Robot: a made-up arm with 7 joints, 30 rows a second.
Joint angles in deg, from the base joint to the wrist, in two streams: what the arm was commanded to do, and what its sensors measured. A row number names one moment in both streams.
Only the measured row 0 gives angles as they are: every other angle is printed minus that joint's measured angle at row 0.
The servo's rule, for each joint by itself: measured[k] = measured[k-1] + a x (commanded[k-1-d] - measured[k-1]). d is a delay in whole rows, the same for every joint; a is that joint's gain. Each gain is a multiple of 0.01, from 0.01 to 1. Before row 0 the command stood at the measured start. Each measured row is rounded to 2 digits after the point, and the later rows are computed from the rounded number. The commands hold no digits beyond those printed.
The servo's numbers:
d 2
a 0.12 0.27 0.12 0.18 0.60 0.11 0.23
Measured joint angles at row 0:
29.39 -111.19 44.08 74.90 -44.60 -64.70 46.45
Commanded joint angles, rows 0 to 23:
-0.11 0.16 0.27 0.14 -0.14 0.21 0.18
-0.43 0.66 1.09 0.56 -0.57 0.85 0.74
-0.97 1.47 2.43 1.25 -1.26 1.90 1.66
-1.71 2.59 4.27 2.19 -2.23 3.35 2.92
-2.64 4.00 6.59 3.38 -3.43 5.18 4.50
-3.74 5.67 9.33 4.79 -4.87 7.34 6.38
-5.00 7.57 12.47 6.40 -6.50 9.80 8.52
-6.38 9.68 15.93 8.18 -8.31 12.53 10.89
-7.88 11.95 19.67 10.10 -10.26 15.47 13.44
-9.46 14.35 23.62 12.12 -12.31 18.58 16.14
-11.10 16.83 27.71 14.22 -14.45 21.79 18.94
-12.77 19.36 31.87 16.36 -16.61 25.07 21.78
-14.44 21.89 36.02 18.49 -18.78 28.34 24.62
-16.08 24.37 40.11 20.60 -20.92 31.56 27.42
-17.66 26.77 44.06 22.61 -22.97 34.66 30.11
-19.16 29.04 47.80 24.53 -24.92 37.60 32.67
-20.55 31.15 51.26 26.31 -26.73 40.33 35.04
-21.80 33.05 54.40 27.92 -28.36 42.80 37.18
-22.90 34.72 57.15 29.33 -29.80 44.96 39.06
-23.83 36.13 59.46 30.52 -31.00 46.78 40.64
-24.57 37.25 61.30 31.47 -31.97 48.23 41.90
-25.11 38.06 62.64 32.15 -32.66 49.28 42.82
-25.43 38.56 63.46 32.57 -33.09 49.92 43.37
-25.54 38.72 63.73 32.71 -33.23 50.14 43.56
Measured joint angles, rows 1 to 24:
0.00 0.00 0.00 0.00 0.00 0.00 0.00
0.00 0.00 0.00 0.00 0.00 0.00 0.00
-0.01 0.04 0.03 0.03 -0.08 0.02 0.04
-0.06 0.21 0.16 0.13 -0.37 0.11 0.20
-0.17 0.55 0.43 0.33 -0.90 0.31 0.54
-0.35 1.10 0.89 0.66 -1.70 0.64 1.09
-0.62 1.88 1.57 1.15 -2.74 1.14 1.87
-0.99 2.90 2.50 1.81 -4.02 1.82 2.91
-1.47 4.16 3.70 2.64 -5.51 2.70 4.20
-2.06 5.65 5.17 3.64 -7.19 3.78 5.74
-2.76 7.35 6.91 4.80 -9.03 5.07 7.51
-3.56 9.24 8.92 6.12 -11.00 6.56 9.49
-4.46 11.29 11.17 7.58 -13.07 8.24 11.66
-5.46 13.47 13.65 9.16 -15.19 10.09 13.99
-6.54 15.74 16.33 10.84 -17.34 12.10 16.43
-7.68 18.07 19.18 12.60 -19.49 14.24 18.96
-8.88 20.42 22.17 14.40 -21.58 16.49 21.52
-10.11 22.75 25.25 16.22 -23.58 18.81 24.08
-11.36 25.02 28.37 18.04 -25.47 21.18 26.60
-12.61 27.19 31.49 19.82 -27.20 23.56 29.03
-13.84 29.22 34.57 21.53 -28.76 25.91 31.34
-15.04 31.09 37.56 23.15 -30.10 28.21 33.48
-16.18 32.75 40.41 24.65 -31.22 30.41 35.42
-17.25 34.18 43.08 26.00 -32.08 32.49 37.12

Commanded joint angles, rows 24 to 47:
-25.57 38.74 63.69 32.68 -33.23 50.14 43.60
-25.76 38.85 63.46 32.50 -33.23 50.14 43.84
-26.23 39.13 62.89 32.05 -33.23 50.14 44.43
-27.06 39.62 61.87 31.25 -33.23 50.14 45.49
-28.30 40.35 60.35 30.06 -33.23 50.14 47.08
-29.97 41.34 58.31 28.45 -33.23 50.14 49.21
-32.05 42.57 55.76 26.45 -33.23 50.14 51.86
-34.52 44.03 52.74 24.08 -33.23 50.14 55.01
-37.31 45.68 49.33 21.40 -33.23 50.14 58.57
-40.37 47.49 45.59 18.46 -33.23 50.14 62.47
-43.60 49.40 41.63 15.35 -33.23 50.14 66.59
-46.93 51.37 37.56 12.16 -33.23 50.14 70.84
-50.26 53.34 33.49 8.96 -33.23 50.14 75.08
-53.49 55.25 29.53 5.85 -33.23 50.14 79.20
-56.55 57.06 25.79 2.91 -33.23 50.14 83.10
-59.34 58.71 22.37 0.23 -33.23 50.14 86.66
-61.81 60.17 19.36 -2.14 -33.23 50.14 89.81
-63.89 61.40 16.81 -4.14 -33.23 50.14 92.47
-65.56 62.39 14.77 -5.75 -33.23 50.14 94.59
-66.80 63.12 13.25 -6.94 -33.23 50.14 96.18
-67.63 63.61 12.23 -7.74 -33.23 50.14 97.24
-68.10 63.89 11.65 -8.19 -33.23 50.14 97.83
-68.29 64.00 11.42 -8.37 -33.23 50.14 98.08
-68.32 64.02 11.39 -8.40 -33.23 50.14 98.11
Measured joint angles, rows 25 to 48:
-18.23 35.36 45.53 27.18 -32.69 34.41 38.56
-19.11 36.27 47.71 28.18 -33.01 36.14 39.71
-19.89 36.94 49.63 28.99 -33.14 37.68 40.60
-20.59 37.46 51.29 29.62 -33.19 39.05 41.35
-21.27 37.91 52.68 30.06 -33.21 40.27 42.06
-21.96 38.37 53.78 30.27 -33.22 41.36 42.85
-22.72 38.90 54.57 30.23 -33.23 42.33 43.82
-23.59 39.56 55.02 29.91 -33.23 43.19 45.06
-24.61 40.37 55.11 29.29 -33.23 43.95 46.62
-25.80 41.36 54.83 28.35 -33.23 44.63 48.55
-27.18 42.53 54.17 27.10 -33.23 45.24 50.85
-28.76 43.87 53.14 25.54 -33.23 45.78 53.52
-30.54 45.36 51.76 23.71 -33.23 46.26 56.53
-32.51 46.98 50.06 21.63 -33.23 46.69 59.82
-34.64 48.70 48.07 19.35 -33.23 47.07 63.33
-36.90 50.47 45.85 16.92 -33.23 47.41 66.98
-39.26 52.25 43.44 14.40 -33.23 47.71 70.69
-41.67 53.99 40.91 11.85 -33.23 47.98 74.36
-44.09 55.66 38.32 9.33 -33.23 48.22 77.91
-46.47 57.21 35.74 6.91 -33.23 48.43 81.26
-48.76 58.61 33.22 4.63 -33.23 48.62 84.33
-50.92 59.83 30.82 2.55 -33.23 48.79 87.06
-52.93 60.85 28.59 0.70 -33.23 48.94 89.40
-54.75 61.67 26.56 -0.90 -33.23 49.07 91.34

